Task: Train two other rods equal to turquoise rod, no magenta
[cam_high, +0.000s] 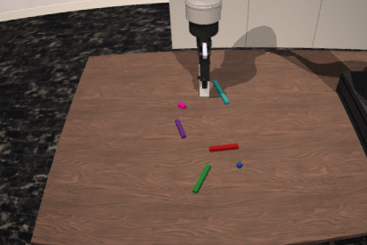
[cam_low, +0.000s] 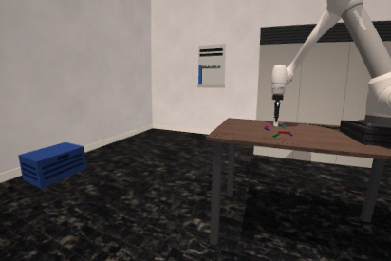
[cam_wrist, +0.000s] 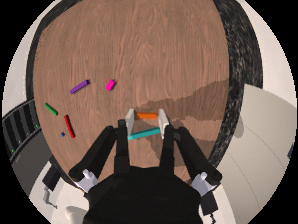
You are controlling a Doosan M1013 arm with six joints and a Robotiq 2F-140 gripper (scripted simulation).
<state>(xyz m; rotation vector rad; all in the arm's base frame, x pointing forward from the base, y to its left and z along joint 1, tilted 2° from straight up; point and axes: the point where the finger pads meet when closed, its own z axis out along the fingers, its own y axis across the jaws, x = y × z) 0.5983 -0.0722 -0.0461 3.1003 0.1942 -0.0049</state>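
Now: the orange rod 30 mm below my hand. The rest, counted from my hand: turquoise rod 50 mm behind, 10 mm to the left, 30 mm below; then magenta rod 50 mm ahead, 80 mm to the left, 30 mm below; then purple rod 50 mm ahead, 160 mm to the left, 30 mm below.
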